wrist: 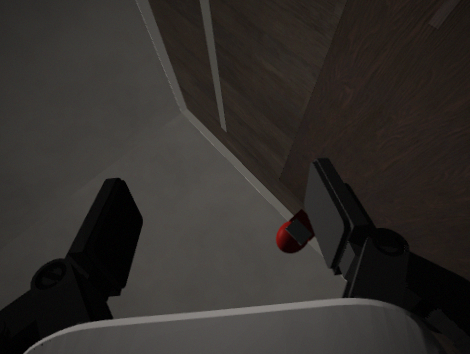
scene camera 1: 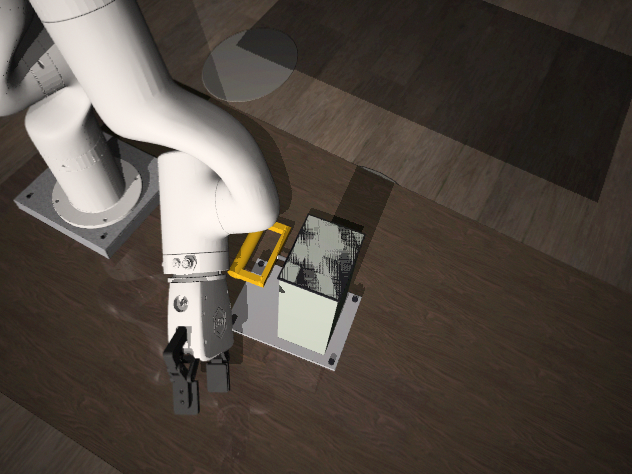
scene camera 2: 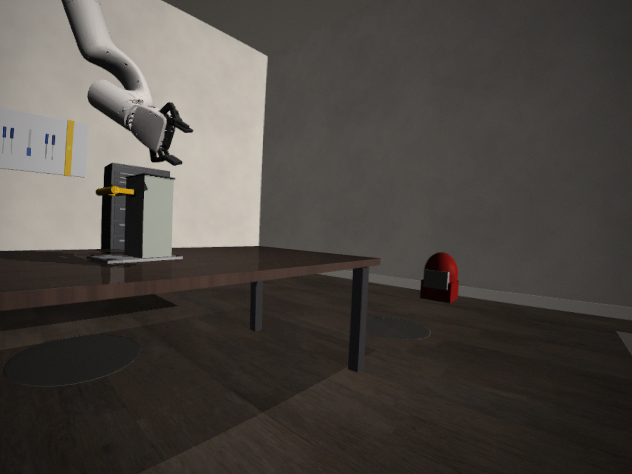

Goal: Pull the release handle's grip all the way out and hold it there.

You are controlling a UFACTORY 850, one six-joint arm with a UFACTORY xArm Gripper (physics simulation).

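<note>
The release handle [scene camera 1: 247, 251] [scene camera 2: 114, 190] is a yellow rectangular frame with a thick grip bar. It sticks out from the upper part of one side of a tall pale green box [scene camera 1: 307, 316] [scene camera 2: 157, 216], with a small gap between frame and box in scene camera 1. The box stands upright on a flat grey base plate [scene camera 1: 262, 318] [scene camera 2: 119, 260]. My gripper [scene camera 1: 202, 396] [scene camera 2: 184, 146] [wrist: 220, 190] is wide open and empty, above the level of the box top and away from the handle. The arm covers part of the handle's surroundings in scene camera 1. The handle does not show in the wrist view.
The box's plate lies on the brown wooden table [scene camera 1: 459, 331] [scene camera 2: 306, 261] [wrist: 415, 125]. The arm's grey mounting plate [scene camera 1: 109, 244] is left of the box in scene camera 1. A dark cabinet [scene camera 2: 106, 214] stands behind the box. A red domed object [scene camera 2: 441, 262] [wrist: 290, 239] is beyond the table.
</note>
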